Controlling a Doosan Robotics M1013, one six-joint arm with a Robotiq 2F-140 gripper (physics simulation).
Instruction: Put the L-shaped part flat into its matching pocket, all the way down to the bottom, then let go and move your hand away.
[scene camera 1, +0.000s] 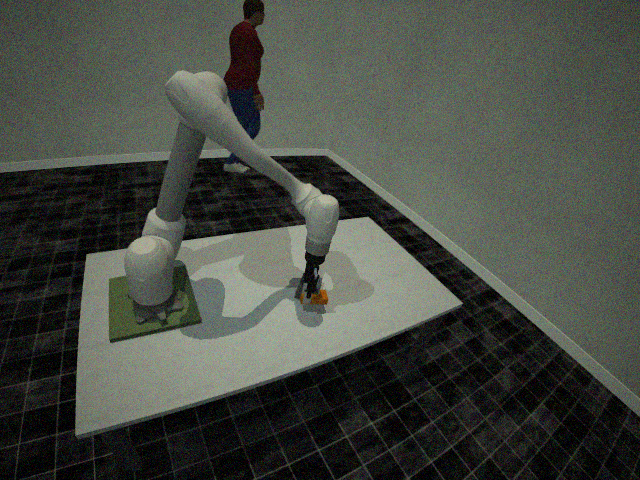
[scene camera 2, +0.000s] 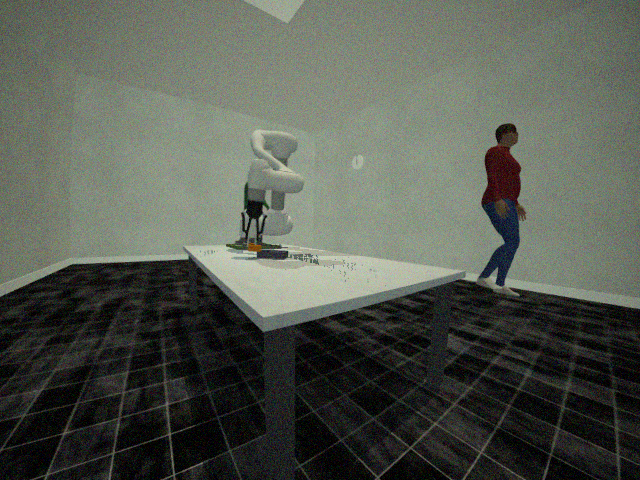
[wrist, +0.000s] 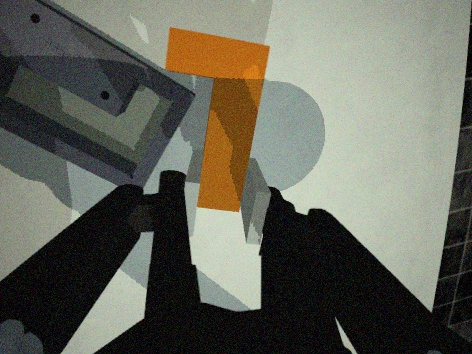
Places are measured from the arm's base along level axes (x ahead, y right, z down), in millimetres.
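Pixels of known places: gripper, fingertip midpoint: (scene camera 1: 305, 300) (wrist: 221, 173); arm's base at its link origin: (scene camera 1: 155, 301).
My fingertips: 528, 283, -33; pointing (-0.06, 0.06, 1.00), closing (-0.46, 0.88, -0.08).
Ahead of a thing's pixels: the offset from my fingertips to its top centre, as dx, dy, dz. "spot": to the spot under its first point. Level surfaces: height alone.
My gripper (wrist: 221, 173) (scene camera 1: 310, 288) (scene camera 2: 253, 238) is shut on the orange L-shaped part @[+38, +2, -21] (wrist: 217, 53) (scene camera 1: 320, 297) (scene camera 2: 254, 247), gripping its long leg. The part hangs low over the white table @[dz +53] (scene camera 1: 207, 361) (scene camera 2: 310, 294), with its short leg pointing away from the fingers. The grey pocket block @[+82, -78, +16] (wrist: 38, 34) (scene camera 2: 272, 253) lies on the table to the upper left of the part in the wrist view, turned at an angle to it. Its L-shaped pocket @[spot: +54, -72, +48] (wrist: 114, 126) is empty. The part is beside the block, not over the pocket.
The arm's base stands on a green plate (scene camera 1: 118, 320) at the table's left end. A person in a red top (scene camera 1: 244, 62) (scene camera 2: 501, 207) walks on the dark tiled floor behind the table. The table edge shows at the right of the wrist view.
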